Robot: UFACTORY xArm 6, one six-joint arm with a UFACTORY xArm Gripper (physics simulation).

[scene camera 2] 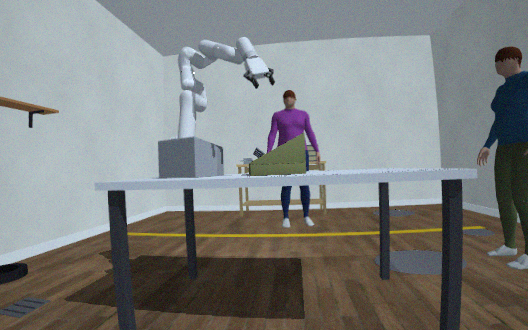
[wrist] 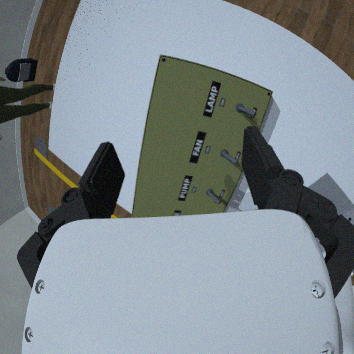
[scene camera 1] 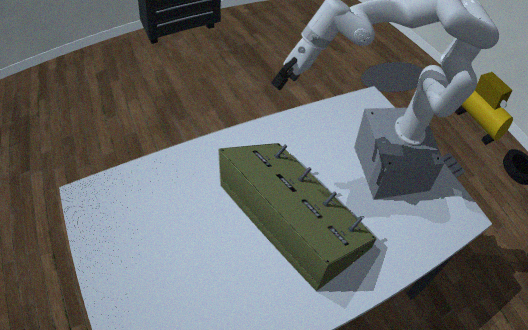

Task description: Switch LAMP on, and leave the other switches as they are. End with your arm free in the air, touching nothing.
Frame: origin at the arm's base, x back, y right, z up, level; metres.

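Seen in the pictures: gripper, fingertip midpoint: (scene camera 2: 265, 85) (wrist: 178, 150) (scene camera 1: 283, 82); arm's base, origin of the base link: (scene camera 2: 185, 143) (scene camera 1: 410, 131).
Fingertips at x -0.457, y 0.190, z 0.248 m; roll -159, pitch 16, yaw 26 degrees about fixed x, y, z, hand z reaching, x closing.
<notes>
Offsets run from my fingertips to a thing's top centre.
The olive sloped switch box (scene camera 1: 295, 200) (scene camera 2: 285, 160) (wrist: 165, 125) stands on the white table (scene camera 1: 165, 240) (scene camera 2: 380, 176) (wrist: 110, 65). The LAMP label @[dy +0.018, dx -0.041, dz -0.303 m] (wrist: 212, 99) and its grey lever @[dy +0.024, dx +0.041, dz -0.303 m] (wrist: 246, 110) (scene camera 1: 281, 151) are at the box's far end. The FAN lever @[dy -0.096, dx +0.049, dz -0.303 m] (wrist: 230, 157) (scene camera 1: 305, 174) and PUMP lever @[dy -0.216, dx +0.057, dz -0.303 m] (wrist: 215, 195) (scene camera 1: 330, 199) follow, then a fourth lever @[dy -0.335, dx +0.065, dz -0.303 m] (scene camera 1: 356, 224). The levers lean alike in scene camera 1; their ON/OFF marks are too small to read. My gripper (scene camera 1: 281, 83) (scene camera 2: 265, 84) (wrist: 178, 150) is open and empty, high above the box, touching nothing.
The arm's grey pedestal (scene camera 1: 400, 167) (scene camera 2: 177, 157) stands on the table beside the lever side of the box. A person in purple (scene camera 2: 290, 125) stands behind the table, and another person in blue (scene camera 2: 515, 110) stands at the right. A dark cabinet (scene camera 1: 180, 15) stands beyond the table.
</notes>
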